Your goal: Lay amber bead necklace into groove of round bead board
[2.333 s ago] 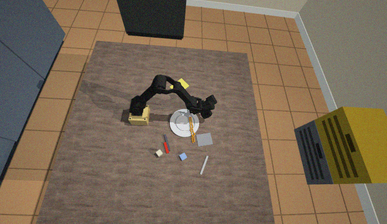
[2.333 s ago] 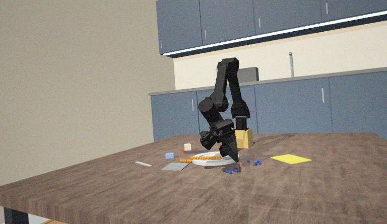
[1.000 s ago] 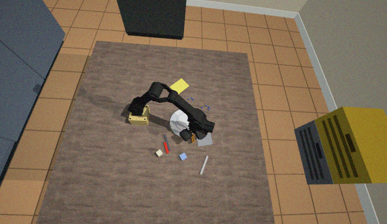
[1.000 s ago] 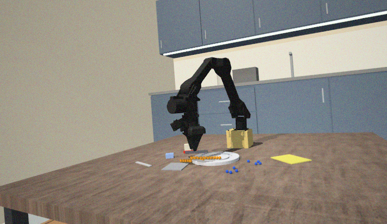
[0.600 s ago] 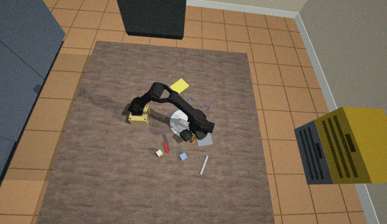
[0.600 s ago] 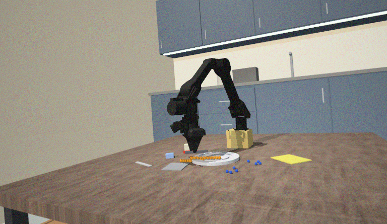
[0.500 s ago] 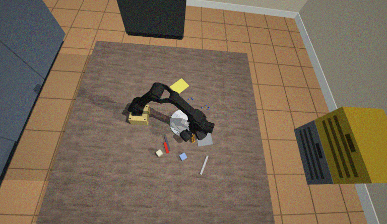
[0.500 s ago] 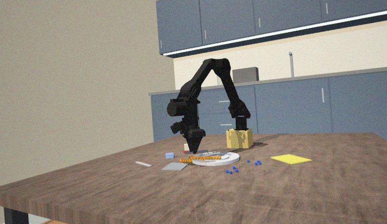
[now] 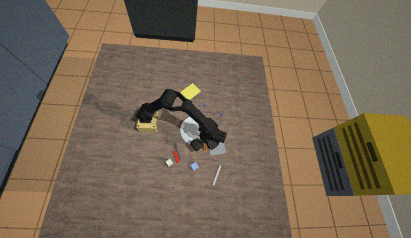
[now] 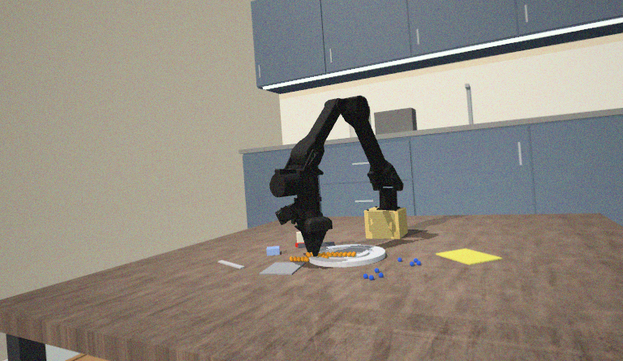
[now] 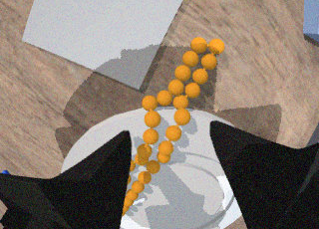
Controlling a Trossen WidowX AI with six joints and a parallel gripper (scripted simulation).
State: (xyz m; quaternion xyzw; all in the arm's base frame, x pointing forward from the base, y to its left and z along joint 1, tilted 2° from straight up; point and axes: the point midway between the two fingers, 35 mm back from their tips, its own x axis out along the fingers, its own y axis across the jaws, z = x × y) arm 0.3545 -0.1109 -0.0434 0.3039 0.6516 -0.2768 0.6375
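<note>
My gripper tip is 90 mm short of the grey square tile, 40 mm to the left of it and 20 mm above it. Also, from my gripper tip: red stick 160 mm behind, 80 mm to the right, 10 mm below; white stick 80 mm ahead, 200 mm to the right, 10 mm below; light blue cube 50 mm behind, 150 mm to the right, 10 mm below.
</note>
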